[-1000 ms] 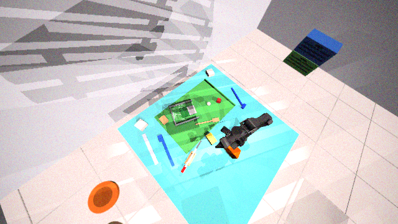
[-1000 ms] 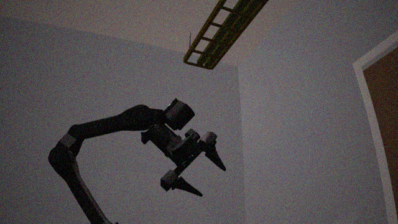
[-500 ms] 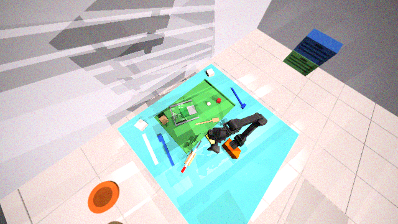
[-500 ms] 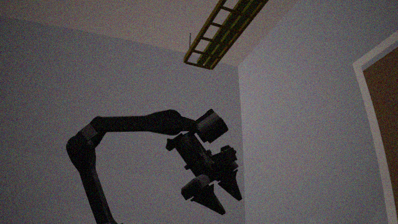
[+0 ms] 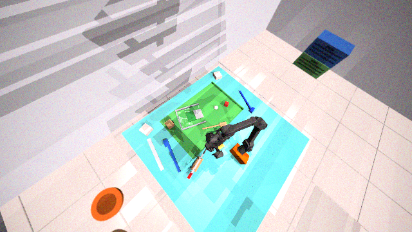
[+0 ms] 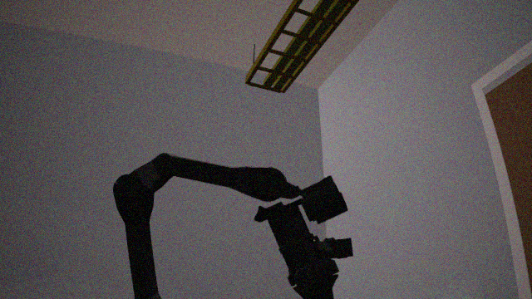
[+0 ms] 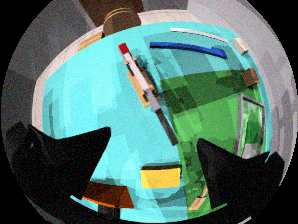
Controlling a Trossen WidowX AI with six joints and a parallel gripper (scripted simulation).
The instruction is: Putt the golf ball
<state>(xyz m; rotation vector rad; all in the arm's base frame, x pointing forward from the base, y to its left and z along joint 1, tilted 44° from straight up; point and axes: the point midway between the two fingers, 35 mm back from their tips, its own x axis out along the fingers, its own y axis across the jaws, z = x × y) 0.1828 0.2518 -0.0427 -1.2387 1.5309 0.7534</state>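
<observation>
My gripper tip is 24 cm to the left of the wooden stick, 17 cm above it and 13 cm short of it. Round my gripper tip: yellow block: 16 cm below, 13 cm to the right, 1 cm behind; then tan block: 41 cm ahead, 14 cm below, 12 cm to the left; then red putter: 12 cm below, 11 cm to the left, 2 cm behind.
</observation>
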